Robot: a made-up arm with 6 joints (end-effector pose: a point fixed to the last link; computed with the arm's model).
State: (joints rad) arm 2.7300 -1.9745 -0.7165 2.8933 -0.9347 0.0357
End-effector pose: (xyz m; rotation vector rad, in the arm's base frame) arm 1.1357 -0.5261 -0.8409 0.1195 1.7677 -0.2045
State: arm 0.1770 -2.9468 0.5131 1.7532 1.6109 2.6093
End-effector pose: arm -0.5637 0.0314 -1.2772 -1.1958 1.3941 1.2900
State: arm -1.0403 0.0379 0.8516 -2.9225 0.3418 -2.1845
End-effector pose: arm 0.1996 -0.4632 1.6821 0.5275 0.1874 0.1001
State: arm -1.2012 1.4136 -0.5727 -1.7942 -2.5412 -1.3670
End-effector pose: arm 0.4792 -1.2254 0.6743 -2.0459 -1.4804 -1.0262
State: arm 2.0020 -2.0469 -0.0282 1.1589 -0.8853 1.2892
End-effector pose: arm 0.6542 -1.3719 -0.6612 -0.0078 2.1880 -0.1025
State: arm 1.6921 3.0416 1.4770 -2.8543 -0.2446 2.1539
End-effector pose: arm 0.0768 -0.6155 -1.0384 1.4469 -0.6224 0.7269
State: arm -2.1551 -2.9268 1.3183 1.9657 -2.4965 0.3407
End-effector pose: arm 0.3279 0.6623 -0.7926 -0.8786 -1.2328 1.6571
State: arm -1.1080 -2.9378 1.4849 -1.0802 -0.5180 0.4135
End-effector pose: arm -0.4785 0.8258 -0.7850 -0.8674 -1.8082 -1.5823
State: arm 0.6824 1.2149 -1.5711 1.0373 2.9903 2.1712
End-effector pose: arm 0.5448 0.4417 0.9429 0.6183 2.8462 0.6230
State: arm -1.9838 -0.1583 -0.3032 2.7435 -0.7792 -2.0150
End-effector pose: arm 0.1214 0.4293 1.7793 0.3347 -0.2402 -1.1710
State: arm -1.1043 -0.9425 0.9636 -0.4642 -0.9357 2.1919
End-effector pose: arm -0.4107 0.7769 1.4621 -0.8843 0.2920 0.5830
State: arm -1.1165 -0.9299 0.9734 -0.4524 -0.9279 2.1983
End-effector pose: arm -0.3912 0.7596 1.4735 -0.8539 0.2949 0.5956
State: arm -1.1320 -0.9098 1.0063 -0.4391 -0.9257 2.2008
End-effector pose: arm -0.3585 0.7197 1.4899 -0.7985 0.3008 0.6106
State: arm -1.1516 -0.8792 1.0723 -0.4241 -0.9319 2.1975
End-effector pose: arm -0.3091 0.6465 1.5089 -0.7077 0.3090 0.6277
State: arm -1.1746 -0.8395 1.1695 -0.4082 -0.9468 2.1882
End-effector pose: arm -0.2479 0.5421 1.5210 -0.5848 0.3169 0.6439
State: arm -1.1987 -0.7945 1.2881 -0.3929 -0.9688 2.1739
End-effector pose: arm -0.1844 0.4185 1.5160 -0.4419 0.3218 0.6562
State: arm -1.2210 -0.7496 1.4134 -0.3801 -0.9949 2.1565
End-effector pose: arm -0.1283 0.2947 1.4905 -0.2964 0.3232 0.6630
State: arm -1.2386 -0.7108 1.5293 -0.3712 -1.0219 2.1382
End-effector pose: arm -0.0860 0.1897 1.4507 -0.1677 0.3227 0.6647
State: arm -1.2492 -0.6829 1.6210 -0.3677 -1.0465 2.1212
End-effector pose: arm -0.0587 0.1160 1.4098 -0.0725 0.3237 0.6630
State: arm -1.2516 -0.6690 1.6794 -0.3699 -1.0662 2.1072
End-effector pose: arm -0.0450 0.0769 1.3800 -0.0206 0.3283 0.6602
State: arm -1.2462 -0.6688 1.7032 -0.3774 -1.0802 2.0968
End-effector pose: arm -0.0420 0.0686 1.3672 -0.0122 0.3373 0.6573
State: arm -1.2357 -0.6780 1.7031 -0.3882 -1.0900 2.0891
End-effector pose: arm -0.0460 0.0801 1.3669 -0.0334 0.3484 0.6542
